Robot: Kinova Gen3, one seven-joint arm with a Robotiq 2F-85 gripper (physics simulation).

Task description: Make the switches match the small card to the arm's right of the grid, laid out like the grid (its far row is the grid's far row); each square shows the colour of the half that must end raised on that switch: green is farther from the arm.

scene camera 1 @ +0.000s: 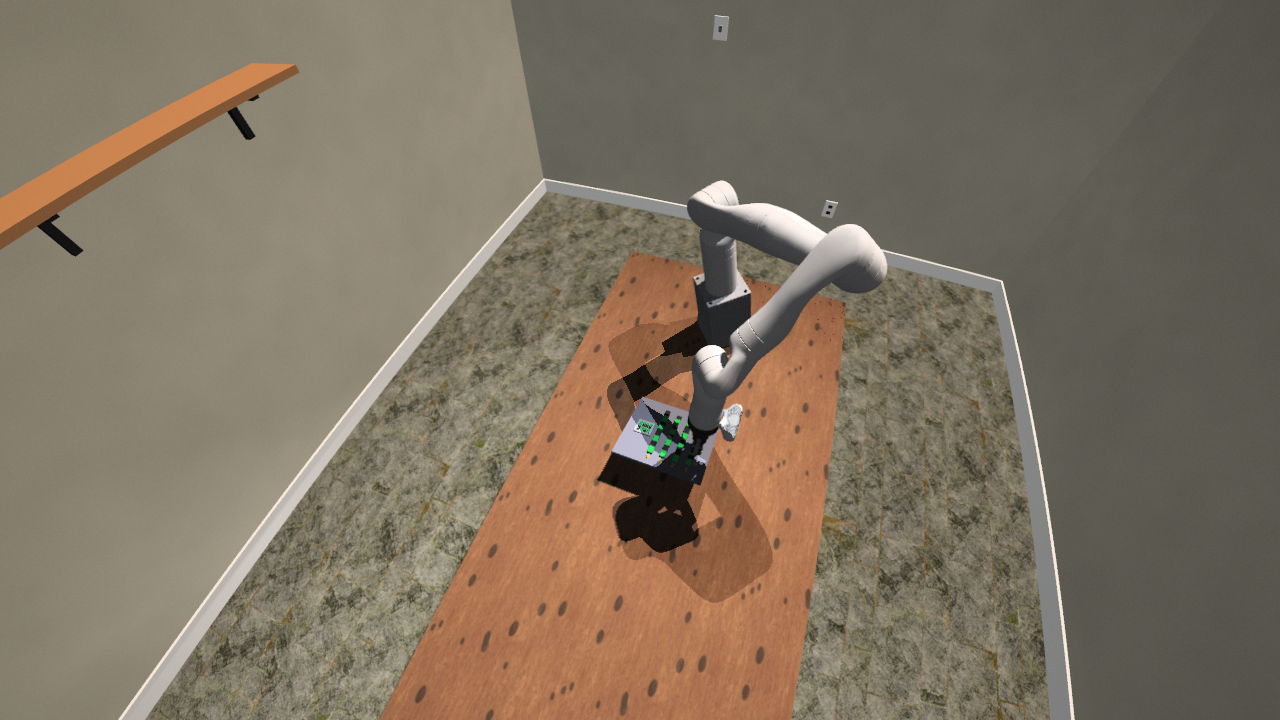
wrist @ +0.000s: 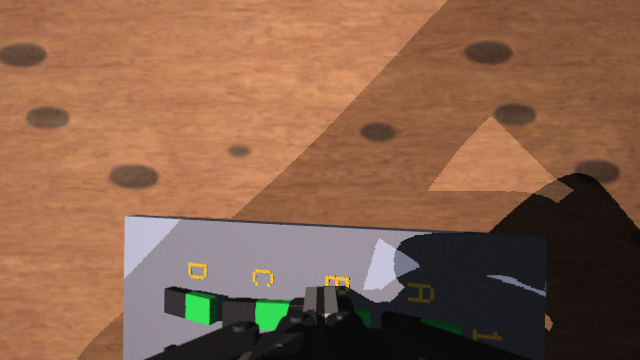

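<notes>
A grey box panel point(scene camera 1: 629, 445) point(wrist: 150, 335) carries a grid of rocker switches with dark and green halves. In the wrist view the switch at D point(wrist: 200, 307) and the switch at C point(wrist: 272, 314) show left of the fingers. The switch at B point(wrist: 364, 318) is mostly hidden behind the fingers; the switch at A point(wrist: 441, 325) is in shadow and partly covered. Which halves are raised is hard to tell. The small card point(scene camera 1: 644, 428) lies on the panel beside the grid in the scene view; its squares are too small to read. My gripper point(scene camera 1: 697, 454) point(wrist: 321, 306) is shut and empty, with its tips at the B switch.
The box stands on a brown wooden surface point(scene camera 1: 617, 653) point(wrist: 150, 100) with dark spots. The arm's shadow falls across the panel and the surface. An orange shelf point(scene camera 1: 134, 147) is on the left wall, away from the arm. The arm hides part of the grid in the scene view.
</notes>
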